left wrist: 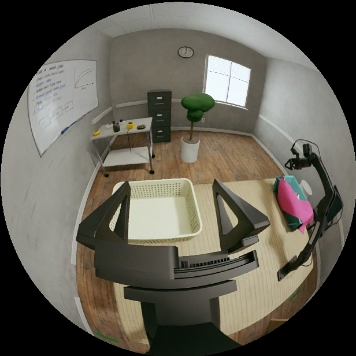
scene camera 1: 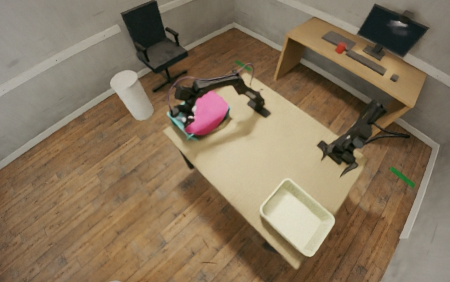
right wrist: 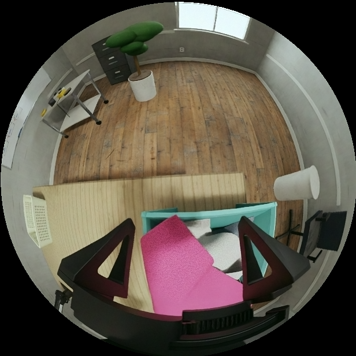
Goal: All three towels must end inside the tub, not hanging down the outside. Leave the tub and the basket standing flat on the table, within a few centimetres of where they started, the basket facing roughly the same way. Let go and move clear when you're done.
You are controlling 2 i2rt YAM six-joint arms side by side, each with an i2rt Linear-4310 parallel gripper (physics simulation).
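A teal tub [scene camera 1: 176,123] [left wrist: 296,184] [right wrist: 200,212] stands near a table corner. A pink towel [scene camera 1: 210,112] [left wrist: 294,202] [right wrist: 172,250] lies bunched across it, covering part of the rim and spilling over one side. A whitish towel [right wrist: 225,251] lies inside beside it, with a grey-blue towel [right wrist: 231,231] partly showing. My right gripper [scene camera 1: 184,118] [left wrist: 287,165] [right wrist: 185,224] is open over the tub, its fingers apart above the towels. A cream basket [scene camera 1: 295,215] [left wrist: 160,190] [right wrist: 38,220] stands upright at the opposite table end. My left gripper [scene camera 1: 331,161] [left wrist: 171,183] is open and empty, above the table near the basket.
The wooden table [scene camera 1: 260,165] [left wrist: 250,220] [right wrist: 90,215] carries both containers. The right arm's base [scene camera 1: 259,107] stands on it. A white bin [scene camera 1: 132,95] [right wrist: 297,184] and an office chair [scene camera 1: 155,42] stand on the floor beyond the tub. A desk [scene camera 1: 320,32] stands behind.
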